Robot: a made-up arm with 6 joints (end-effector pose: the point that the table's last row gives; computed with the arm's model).
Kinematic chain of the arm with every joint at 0, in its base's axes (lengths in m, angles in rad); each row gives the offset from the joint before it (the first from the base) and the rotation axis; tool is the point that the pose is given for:
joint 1: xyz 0 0 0.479 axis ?
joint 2: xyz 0.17 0 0 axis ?
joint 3: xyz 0 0 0.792 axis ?
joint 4: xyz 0 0 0.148 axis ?
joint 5: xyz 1.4 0 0 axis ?
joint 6: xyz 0.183 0 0 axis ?
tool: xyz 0 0 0
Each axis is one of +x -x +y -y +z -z.
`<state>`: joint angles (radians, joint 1 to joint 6).
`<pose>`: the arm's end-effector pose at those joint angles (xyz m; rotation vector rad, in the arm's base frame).
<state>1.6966 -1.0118 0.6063 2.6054 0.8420 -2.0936</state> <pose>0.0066 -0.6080 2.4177 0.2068 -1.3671 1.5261</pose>
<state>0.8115 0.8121 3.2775 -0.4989 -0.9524 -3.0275</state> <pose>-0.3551 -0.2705 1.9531 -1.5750 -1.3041 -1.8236</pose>
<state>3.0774 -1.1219 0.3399 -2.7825 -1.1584 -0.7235</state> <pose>0.6812 -0.1028 2.3205 0.6247 -0.6414 -0.2159</pose>
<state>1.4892 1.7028 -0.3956 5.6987 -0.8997 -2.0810</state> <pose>-0.0611 0.2233 -0.9475 -0.2439 0.9085 -1.9003</pose>
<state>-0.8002 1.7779 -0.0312 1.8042 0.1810 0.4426</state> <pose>0.5165 -0.4860 -1.2524 -0.8279 1.0981 1.3001</pose>
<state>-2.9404 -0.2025 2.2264 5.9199 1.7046 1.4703</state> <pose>1.1998 0.3105 1.9140 1.5055 1.1953 -0.4235</pose>
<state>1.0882 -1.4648 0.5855 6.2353 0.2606 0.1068</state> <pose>-0.7025 -1.3458 1.8718 1.2052 -2.0247 0.4718</pose>
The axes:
joint 1: +z
joint 2: +y
joint 3: -y
joint 4: -x
joint 5: -y
joint 6: -x

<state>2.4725 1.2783 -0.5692 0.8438 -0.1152 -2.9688</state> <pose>-0.4806 0.4001 -0.8509 -0.4242 1.2472 0.1114</pose>
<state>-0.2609 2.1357 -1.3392 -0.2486 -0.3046 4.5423</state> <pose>-0.6535 0.1884 0.4806 0.4519 -1.4302 2.0361</pose>
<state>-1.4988 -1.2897 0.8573 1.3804 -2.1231 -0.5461</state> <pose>-0.2533 1.3861 1.7276 0.8373 -1.3918 -2.3911</pose>
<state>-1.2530 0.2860 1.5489 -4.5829 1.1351 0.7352</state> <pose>0.3814 -0.6330 2.6850 2.7020 -0.0280 0.5287</pose>
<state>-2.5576 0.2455 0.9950 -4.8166 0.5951 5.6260</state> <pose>-1.1035 -0.8516 2.4204 -1.4828 0.7750 -1.8540</pose>
